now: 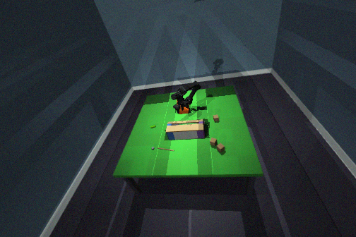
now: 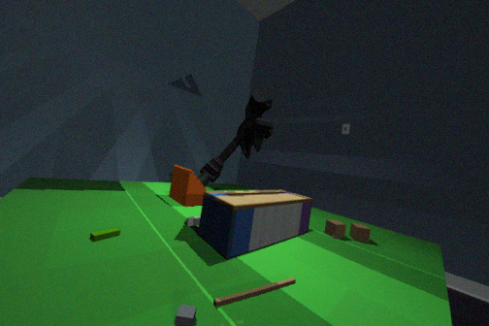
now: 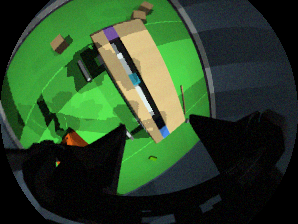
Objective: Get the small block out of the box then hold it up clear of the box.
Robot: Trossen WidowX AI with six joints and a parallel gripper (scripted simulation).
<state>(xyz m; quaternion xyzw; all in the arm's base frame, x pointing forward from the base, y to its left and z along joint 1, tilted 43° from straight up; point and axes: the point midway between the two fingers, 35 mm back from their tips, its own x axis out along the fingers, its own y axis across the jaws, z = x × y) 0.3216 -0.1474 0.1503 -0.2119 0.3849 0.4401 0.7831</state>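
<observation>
The box is 20 mm ahead of my gripper tip, 20 mm to the left of it and 190 mm below it. The rest, counted from my gripper tip: yellow-green bar (100 mm behind, 390 mm to the right, 250 mm below); small grey cube (220 mm ahead, 330 mm to the right, 250 mm below); thin brown stick (240 mm ahead, 190 mm to the right, 250 mm below).
</observation>
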